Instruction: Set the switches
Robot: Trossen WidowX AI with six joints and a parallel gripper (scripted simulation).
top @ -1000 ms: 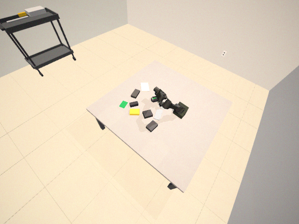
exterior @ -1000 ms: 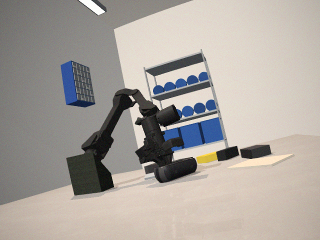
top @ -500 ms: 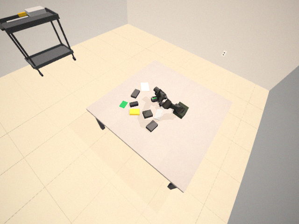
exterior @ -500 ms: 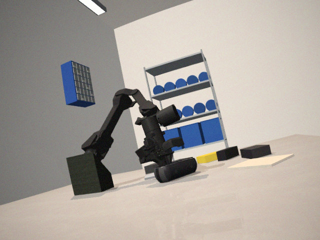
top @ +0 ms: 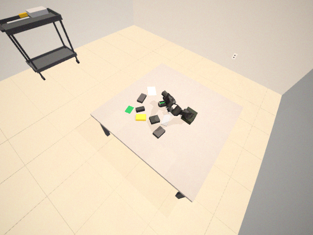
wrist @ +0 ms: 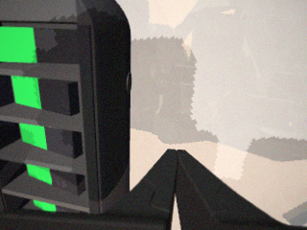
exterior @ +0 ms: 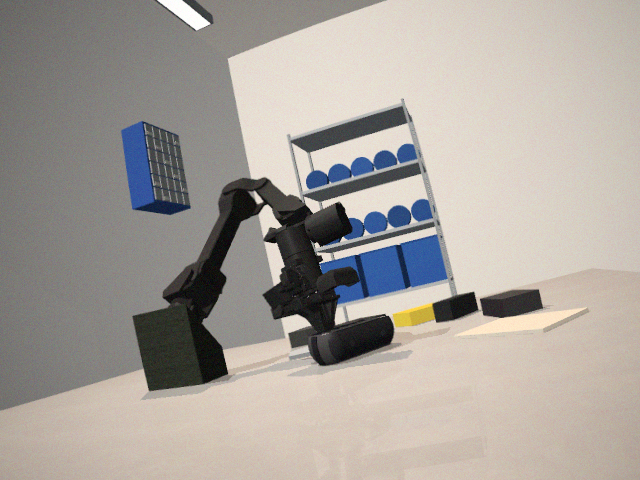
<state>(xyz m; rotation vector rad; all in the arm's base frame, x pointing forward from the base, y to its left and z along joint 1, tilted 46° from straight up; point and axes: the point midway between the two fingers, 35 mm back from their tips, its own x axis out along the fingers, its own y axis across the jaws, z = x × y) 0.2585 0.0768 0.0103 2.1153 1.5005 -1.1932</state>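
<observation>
Right now the light grey plate is 100 mm behind my gripper tip, 120 mm to the left of it and 20 mm below it. The rest, counted from my gripper tip: green card (280 mm ahead, 320 mm to the left, 20 mm below); then yellow block (100 mm ahead, 300 mm to the left, 10 mm below); then white sheet (310 mm ahead, 80 mm to the right, 20 mm below).
</observation>
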